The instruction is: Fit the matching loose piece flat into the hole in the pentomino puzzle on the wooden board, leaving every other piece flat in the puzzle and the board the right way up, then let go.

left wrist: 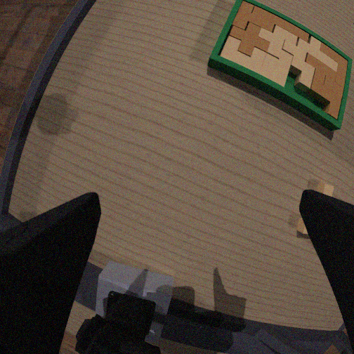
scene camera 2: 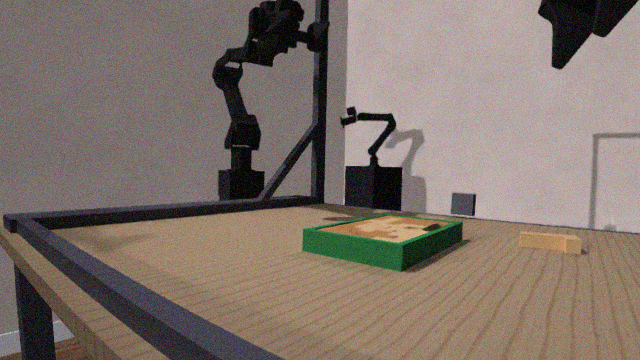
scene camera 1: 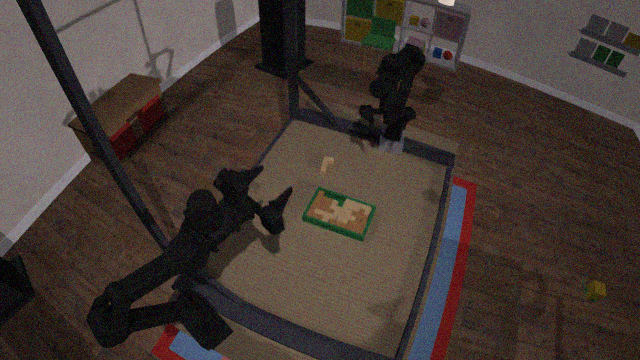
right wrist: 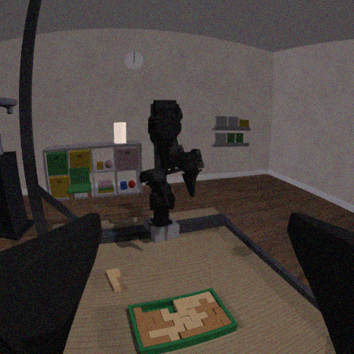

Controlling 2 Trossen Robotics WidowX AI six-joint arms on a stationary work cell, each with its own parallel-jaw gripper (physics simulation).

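Places are measured from the left arm's base along level axes (x ahead, y left, z up), in metres.
Pixels of known places: left gripper, fingertip midpoint: (scene camera 2: 575,53) (scene camera 1: 386,135); right gripper, fingertip midpoint: (scene camera 2: 310,17) (scene camera 1: 276,177); left arm's base at its link origin: (scene camera 1: 392,135); right arm's base at its link origin: (scene camera 2: 241,170) (scene camera 1: 202,322).
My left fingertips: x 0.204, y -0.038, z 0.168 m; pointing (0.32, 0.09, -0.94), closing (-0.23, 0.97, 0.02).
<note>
For each thing: its middle in the pictures, then the offset to it from my left fingertips. "pt": a spot on its surface instead. Level surfaces: height alone.
- green-rimmed puzzle board at the middle of its body: (scene camera 2: 390,235) (scene camera 1: 339,213) dz -0.206, dx +0.207, dy -0.112 m
- open hole at a spot on its surface: (scene camera 1: 334,196) pt dz -0.204, dx +0.139, dy -0.144 m
- loose light-wood piece at the middle of its body: (scene camera 2: 549,242) (scene camera 1: 327,165) dz -0.211, dx -0.007, dy -0.201 m
- wooden table top at its surface level: dz -0.220 m
- diagonal brace at the middle of its body: (scene camera 1: 318,102) dz -0.098, dx -0.255, dy -0.291 m
The green-rimmed puzzle board (scene camera 1: 335,229) (scene camera 2: 350,250) (left wrist: 270,90) (right wrist: 187,341) lies flat, right way up, near the table's middle. Its light and brown pieces look flat. The open hole (scene camera 1: 334,196) (left wrist: 301,94) (right wrist: 162,306) runs along one long rim, near a corner. The loose light-wood piece (scene camera 1: 326,164) (scene camera 2: 547,241) (right wrist: 114,280), long with a short bend at one end, lies on the table apart from the board; a finger partly hides it in the left wrist view. My left gripper (left wrist: 205,202) is open and empty, above the table. My right gripper (scene camera 1: 275,179) (right wrist: 198,224) is open and empty, raised left of the board.
The wooden table top (scene camera 1: 280,280) (scene camera 2: 225,300) has dark metal edge beams (scene camera 1: 300,334) (scene camera 2: 125,290). A dark upright post (scene camera 1: 95,125) (scene camera 2: 320,100) and a diagonal brace (scene camera 1: 315,102) stand at the frame. The left arm's pale base (scene camera 1: 392,144) (right wrist: 165,231) is at the far edge.
</note>
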